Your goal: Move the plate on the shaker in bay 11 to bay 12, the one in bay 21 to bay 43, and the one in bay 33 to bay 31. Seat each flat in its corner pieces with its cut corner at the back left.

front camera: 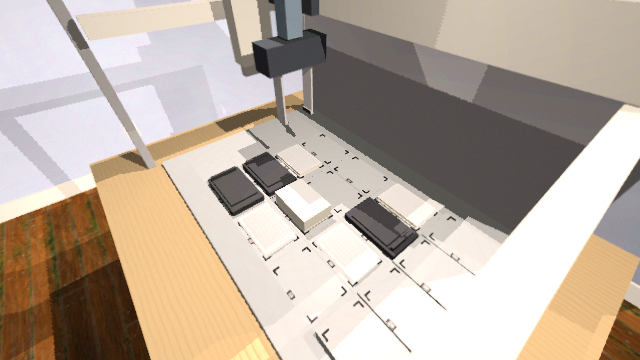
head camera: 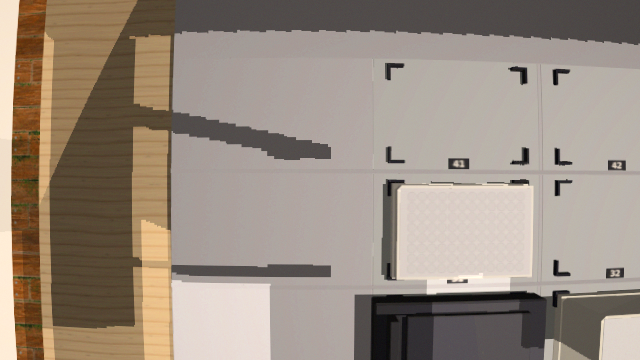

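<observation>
A white plate lies flat within the corner pieces of bay 31, its cut corner at the back left. Another white plate lies in bay 12, and a third white plate lies in bay 43; their cut corners are too small to tell. The dark shaker in bay 11 bears no plate. The dark device in bay 21 and the one in bay 33 are bare on top. My gripper is open and empty, raised over the back left of the deck, and does not show in the head view.
A tall white block stands in bay 22. A white plate lies in bay 23, beside the block and the bay 33 device. A pale frame post rises at the left, and a broad pale beam crosses the right foreground.
</observation>
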